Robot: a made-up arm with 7 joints. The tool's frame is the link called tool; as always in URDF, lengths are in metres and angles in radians. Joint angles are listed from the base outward. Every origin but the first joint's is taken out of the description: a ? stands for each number. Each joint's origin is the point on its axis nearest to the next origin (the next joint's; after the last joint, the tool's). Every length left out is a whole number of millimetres.
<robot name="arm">
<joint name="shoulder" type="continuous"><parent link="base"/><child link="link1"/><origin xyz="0.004 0.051 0.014" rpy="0.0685 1.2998 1.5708"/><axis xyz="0 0 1"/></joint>
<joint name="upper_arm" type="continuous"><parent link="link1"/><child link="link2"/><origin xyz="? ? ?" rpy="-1.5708 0 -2.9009"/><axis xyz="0 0 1"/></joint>
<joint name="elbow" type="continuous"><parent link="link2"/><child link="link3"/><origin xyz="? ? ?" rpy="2.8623 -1.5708 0"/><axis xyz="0 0 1"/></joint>
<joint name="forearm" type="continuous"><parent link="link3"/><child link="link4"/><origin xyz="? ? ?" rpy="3.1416 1.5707 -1.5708"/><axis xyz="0 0 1"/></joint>
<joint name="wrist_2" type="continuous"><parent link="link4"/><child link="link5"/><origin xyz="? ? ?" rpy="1.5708 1.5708 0"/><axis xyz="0 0 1"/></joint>
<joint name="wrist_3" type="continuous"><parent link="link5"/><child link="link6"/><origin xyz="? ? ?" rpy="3.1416 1.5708 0"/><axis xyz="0 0 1"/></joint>
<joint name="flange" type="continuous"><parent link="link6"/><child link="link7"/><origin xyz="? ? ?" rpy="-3.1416 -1.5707 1.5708"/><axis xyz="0 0 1"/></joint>
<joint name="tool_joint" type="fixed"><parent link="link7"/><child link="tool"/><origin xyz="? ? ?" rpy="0 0 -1.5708"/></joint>
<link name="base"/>
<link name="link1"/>
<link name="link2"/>
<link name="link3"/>
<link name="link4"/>
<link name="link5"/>
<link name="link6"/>
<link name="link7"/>
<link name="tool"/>
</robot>
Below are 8 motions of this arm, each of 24 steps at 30 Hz.
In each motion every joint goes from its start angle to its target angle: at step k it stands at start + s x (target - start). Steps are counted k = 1, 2, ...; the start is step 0. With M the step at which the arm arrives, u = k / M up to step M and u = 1 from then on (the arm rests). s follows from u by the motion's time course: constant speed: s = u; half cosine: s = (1 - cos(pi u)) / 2; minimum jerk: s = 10 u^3 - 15 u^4 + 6 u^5.
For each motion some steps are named. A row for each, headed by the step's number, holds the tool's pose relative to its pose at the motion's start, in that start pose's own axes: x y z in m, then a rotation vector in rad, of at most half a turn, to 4 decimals.
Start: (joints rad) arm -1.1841 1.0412 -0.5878 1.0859 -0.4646 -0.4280 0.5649
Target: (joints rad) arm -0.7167 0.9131 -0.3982 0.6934 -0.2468 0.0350 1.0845
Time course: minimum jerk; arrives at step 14
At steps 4, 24:
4: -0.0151 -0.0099 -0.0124 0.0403 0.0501 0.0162
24: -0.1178 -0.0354 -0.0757 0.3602 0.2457 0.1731

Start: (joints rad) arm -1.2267 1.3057 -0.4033 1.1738 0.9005 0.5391 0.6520
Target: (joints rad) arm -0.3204 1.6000 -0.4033 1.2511 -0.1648 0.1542 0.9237
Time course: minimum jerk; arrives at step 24
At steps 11, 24:
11: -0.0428 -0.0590 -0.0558 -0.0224 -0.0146 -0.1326
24: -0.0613 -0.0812 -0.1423 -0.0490 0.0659 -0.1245

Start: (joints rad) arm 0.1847 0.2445 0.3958 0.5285 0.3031 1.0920 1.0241
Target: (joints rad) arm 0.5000 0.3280 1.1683 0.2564 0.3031 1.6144 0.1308
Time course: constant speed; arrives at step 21
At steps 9, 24:
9: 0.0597 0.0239 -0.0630 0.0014 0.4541 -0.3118
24: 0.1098 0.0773 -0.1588 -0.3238 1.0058 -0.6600

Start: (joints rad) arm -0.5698 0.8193 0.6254 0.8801 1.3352 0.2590 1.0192
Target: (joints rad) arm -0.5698 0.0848 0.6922 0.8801 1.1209 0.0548 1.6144
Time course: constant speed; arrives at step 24
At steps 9, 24:
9: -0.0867 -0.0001 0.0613 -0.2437 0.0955 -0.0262
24: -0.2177 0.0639 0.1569 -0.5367 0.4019 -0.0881

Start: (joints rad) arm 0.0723 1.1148 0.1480 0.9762 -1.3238 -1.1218 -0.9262
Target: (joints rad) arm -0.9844 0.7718 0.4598 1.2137 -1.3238 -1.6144 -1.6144
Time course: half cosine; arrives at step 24
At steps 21, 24:
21: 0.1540 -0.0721 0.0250 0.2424 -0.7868 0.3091
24: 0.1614 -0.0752 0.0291 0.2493 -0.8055 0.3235

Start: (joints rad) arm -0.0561 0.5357 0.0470 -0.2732 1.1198 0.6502 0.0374
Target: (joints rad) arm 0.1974 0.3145 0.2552 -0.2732 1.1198 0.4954 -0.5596
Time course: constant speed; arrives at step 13
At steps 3, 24:
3: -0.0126 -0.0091 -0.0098 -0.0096 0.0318 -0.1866
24: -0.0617 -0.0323 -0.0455 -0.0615 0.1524 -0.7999

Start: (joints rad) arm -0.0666 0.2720 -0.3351 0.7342 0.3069 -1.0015 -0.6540
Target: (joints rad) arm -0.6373 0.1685 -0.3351 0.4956 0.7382 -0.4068 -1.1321
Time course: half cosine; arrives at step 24
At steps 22, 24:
22: 0.0930 0.1695 0.0927 0.5006 0.4226 -0.4555
24: 0.0940 0.1721 0.0954 0.5077 0.4328 -0.4576

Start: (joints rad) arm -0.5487 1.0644 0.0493 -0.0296 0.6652 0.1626 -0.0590
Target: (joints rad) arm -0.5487 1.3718 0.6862 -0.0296 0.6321 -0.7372 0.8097
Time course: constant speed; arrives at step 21
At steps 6, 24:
6: -0.0020 0.0485 -0.0142 0.0680 -0.1619 0.3995
24: -0.0429 0.1610 -0.0230 0.2003 -0.7484 1.2946

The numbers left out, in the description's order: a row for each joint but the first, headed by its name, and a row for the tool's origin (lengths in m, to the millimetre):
upper_arm: 0.019 0.005 0
elbow: -0.206 0.053 0
forearm: 0.021 0.001 0
wrist_2: 0.007 -0.13 0
wrist_3: 0 0 0
flange: -0.066 0 0
tool: 0 0 0

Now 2 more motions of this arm.
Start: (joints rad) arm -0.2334 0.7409 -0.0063 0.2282 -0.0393 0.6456 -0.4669
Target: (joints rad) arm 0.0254 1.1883 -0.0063 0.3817 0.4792 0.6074 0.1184
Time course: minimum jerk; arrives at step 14
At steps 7, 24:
7: -0.0427 0.0566 -0.0410 0.3409 0.2919 0.5589
24: -0.0958 0.1062 -0.0564 0.8230 0.4801 1.0352

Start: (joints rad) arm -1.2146 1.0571 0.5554 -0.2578 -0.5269 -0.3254 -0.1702
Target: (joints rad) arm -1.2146 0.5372 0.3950 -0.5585 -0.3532 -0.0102 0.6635
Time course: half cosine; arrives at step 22
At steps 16, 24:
16: -0.0316 -0.0881 -0.0132 -0.2169 0.2582 0.7327
24: -0.0350 -0.1054 -0.0103 -0.2456 0.3229 0.8865

